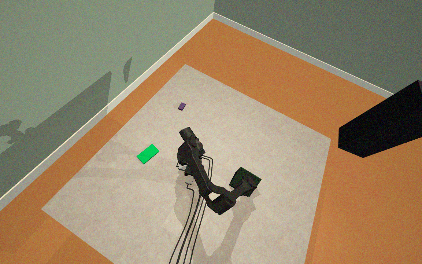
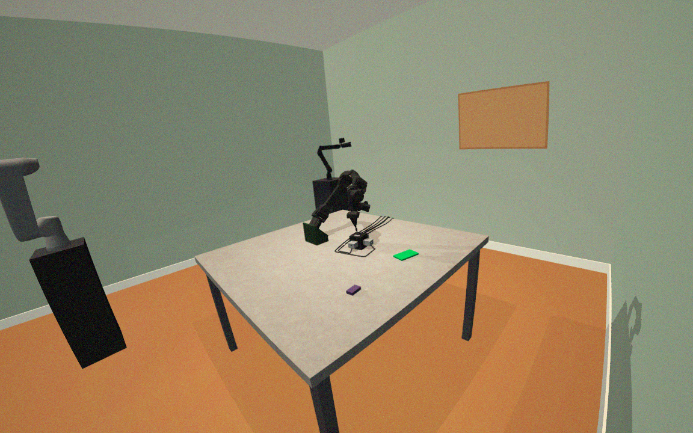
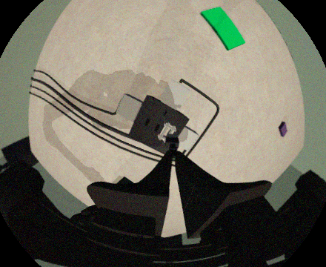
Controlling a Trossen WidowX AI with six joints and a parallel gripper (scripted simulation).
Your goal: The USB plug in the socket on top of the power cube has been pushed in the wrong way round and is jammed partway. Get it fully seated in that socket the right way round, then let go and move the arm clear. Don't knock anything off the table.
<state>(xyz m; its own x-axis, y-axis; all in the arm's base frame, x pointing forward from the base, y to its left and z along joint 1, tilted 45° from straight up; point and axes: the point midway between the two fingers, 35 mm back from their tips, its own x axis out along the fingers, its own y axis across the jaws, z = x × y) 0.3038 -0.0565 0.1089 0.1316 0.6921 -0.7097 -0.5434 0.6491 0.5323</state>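
Right now the thin USB plug is 20 mm below my gripper tip. Also, from my gripper tip: small purple block: 270 mm ahead, 370 mm to the right, 130 mm below; green flat card: 290 mm ahead, 40 mm to the left, 130 mm below.
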